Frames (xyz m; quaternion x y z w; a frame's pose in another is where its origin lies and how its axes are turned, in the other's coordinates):
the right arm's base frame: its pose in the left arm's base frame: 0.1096 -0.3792 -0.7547 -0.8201 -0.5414 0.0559 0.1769
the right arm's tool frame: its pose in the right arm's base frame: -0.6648 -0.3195 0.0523 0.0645 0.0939 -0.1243 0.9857
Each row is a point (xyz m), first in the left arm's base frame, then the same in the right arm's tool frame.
Working: the left arm's base frame: its pose in the right arm's tool frame: 1.1577 0.0346 -0.4185 0.7349 0.6153 0.0090 0.2850

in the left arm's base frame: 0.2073 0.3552 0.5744
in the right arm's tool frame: 1.7365 -0.0397 -0.8168
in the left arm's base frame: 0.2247 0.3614 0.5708
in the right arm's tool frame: 1.7450 -0.0229 -0.8170
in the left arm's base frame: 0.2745 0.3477 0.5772
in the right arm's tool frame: 1.7471 0.0209 -0.8450
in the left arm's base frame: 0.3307 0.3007 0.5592
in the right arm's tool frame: 1.7119 0.0831 -0.8691
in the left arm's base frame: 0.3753 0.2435 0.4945
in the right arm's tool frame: 1.6477 0.1547 -0.8546
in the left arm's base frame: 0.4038 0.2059 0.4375
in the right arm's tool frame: 1.6001 0.2069 -0.8327
